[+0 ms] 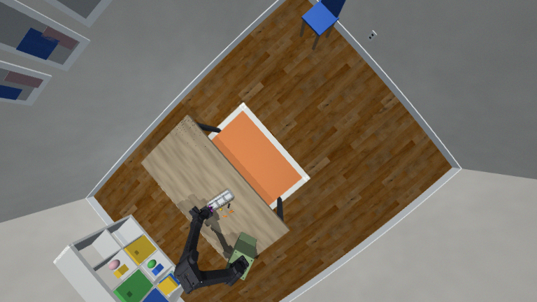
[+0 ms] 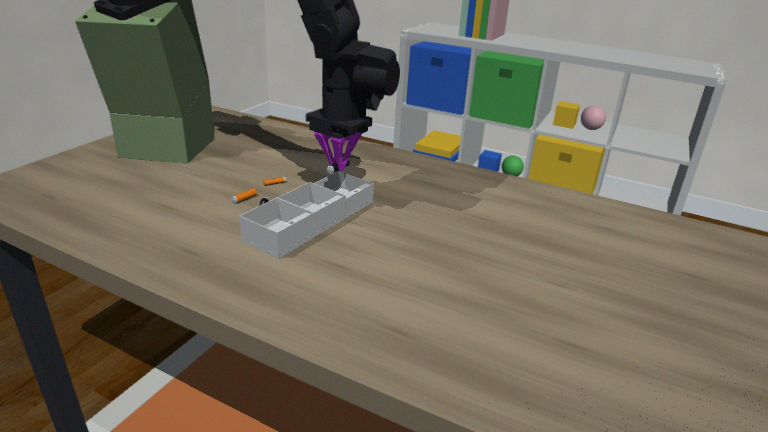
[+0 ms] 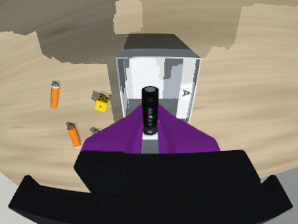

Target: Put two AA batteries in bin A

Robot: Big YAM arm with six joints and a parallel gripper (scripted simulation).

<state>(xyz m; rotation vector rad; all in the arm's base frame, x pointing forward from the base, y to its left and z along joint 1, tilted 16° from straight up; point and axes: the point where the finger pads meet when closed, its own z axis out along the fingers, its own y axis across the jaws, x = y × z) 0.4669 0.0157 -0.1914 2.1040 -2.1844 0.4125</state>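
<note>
My gripper is now 150 mm past the orange AA battery, 100 mm to the left of it and 70 mm above it. Round my hand: yellow cube 70 mm below, 70 mm behind, 30 mm to the right; then grey three-compartment bin 80 mm to the right, 50 mm below; then orange battery 150 mm behind, 70 mm below, 10 mm to the right.
</note>
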